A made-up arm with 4 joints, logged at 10 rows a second.
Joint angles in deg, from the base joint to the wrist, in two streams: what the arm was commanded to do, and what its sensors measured. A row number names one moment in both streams.
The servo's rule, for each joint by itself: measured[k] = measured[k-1] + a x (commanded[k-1-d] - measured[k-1]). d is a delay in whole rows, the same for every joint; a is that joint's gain. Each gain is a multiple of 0.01, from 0.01 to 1. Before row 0 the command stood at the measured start. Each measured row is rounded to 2 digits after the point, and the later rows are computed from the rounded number. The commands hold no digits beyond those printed.
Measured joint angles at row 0: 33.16, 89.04, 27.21, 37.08
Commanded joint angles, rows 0 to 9: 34.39, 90.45, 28.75, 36.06; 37.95, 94.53, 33.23, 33.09; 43.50, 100.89, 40.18, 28.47; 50.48, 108.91, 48.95, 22.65; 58.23, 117.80, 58.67, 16.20; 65.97, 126.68, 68.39, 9.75; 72.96, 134.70, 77.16, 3.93; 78.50, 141.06, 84.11, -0.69; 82.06, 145.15, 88.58, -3.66; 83.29, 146.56, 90.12, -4.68
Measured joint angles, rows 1 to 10: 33.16, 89.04, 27.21, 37.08; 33.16, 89.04, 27.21, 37.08; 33.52, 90.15, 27.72, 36.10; 34.80, 93.61, 29.54, 33.21; 37.32, 99.36, 33.05, 28.66; 41.14, 106.90, 38.30, 22.89; 46.10, 115.51, 45.02, 16.47; 51.86, 124.33, 52.73, 10.02; 57.98, 132.52, 60.79, 4.17; 63.93, 139.27, 68.49, -0.50
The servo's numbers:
d 2
a 0.29 0.79 0.33 0.96

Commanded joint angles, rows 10 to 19: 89.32, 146.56, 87.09, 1.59; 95.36, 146.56, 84.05, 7.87; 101.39, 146.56, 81.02, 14.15; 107.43, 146.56, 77.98, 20.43; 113.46, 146.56, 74.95, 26.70; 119.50, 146.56, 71.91, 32.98; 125.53, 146.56, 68.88, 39.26; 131.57, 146.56, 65.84, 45.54; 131.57, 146.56, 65.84, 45.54; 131.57, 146.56, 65.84, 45.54
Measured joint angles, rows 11 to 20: 69.19, 143.92, 75.12, -3.53; 73.28, 146.01, 80.07, -4.63; 77.93, 146.44, 82.39, 1.34; 82.98, 146.53, 82.94, 7.61; 88.32, 146.55, 82.31, 13.89; 93.86, 146.56, 80.88, 20.17; 99.54, 146.56, 78.92, 26.44; 105.33, 146.56, 76.61, 32.72; 111.19, 146.56, 74.06, 39.00; 117.10, 146.56, 71.35, 45.28
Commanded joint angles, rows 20 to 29: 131.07, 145.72, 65.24, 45.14; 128.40, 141.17, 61.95, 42.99; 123.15, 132.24, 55.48, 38.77; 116.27, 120.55, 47.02, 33.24; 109.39, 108.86, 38.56, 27.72; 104.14, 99.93, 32.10, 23.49; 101.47, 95.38, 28.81, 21.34; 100.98, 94.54, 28.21, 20.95; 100.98, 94.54, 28.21, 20.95; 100.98, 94.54, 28.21, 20.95
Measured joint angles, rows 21 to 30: 121.30, 146.56, 69.53, 45.53; 124.28, 146.56, 68.31, 45.54; 126.25, 145.90, 67.30, 45.16; 126.87, 142.16, 65.53, 43.08; 125.79, 134.32, 62.21, 38.94; 123.03, 123.44, 57.20, 33.47; 119.07, 111.92, 51.05, 27.95; 114.74, 102.45, 44.80, 23.67; 110.89, 96.86, 39.52, 21.43; 108.02, 95.03, 35.79, 20.97
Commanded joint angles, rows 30 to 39: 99.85, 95.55, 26.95, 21.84; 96.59, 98.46, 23.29, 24.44; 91.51, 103.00, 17.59, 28.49; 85.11, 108.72, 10.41, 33.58; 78.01, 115.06, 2.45, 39.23; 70.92, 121.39, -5.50, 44.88; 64.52, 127.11, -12.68, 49.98; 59.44, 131.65, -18.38, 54.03; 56.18, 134.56, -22.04, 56.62; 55.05, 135.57, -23.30, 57.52
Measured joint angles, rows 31 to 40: 105.98, 94.64, 33.29, 20.95; 104.53, 94.56, 31.61, 20.95; 103.17, 95.34, 30.07, 21.80; 101.26, 97.80, 27.83, 24.33; 98.43, 101.91, 24.45, 28.32; 94.57, 107.29, 19.82, 33.37; 89.77, 113.43, 14.09, 39.00; 84.30, 119.72, 7.63, 44.64; 78.56, 125.56, 0.93, 49.77; 73.02, 130.37, -5.44, 53.86
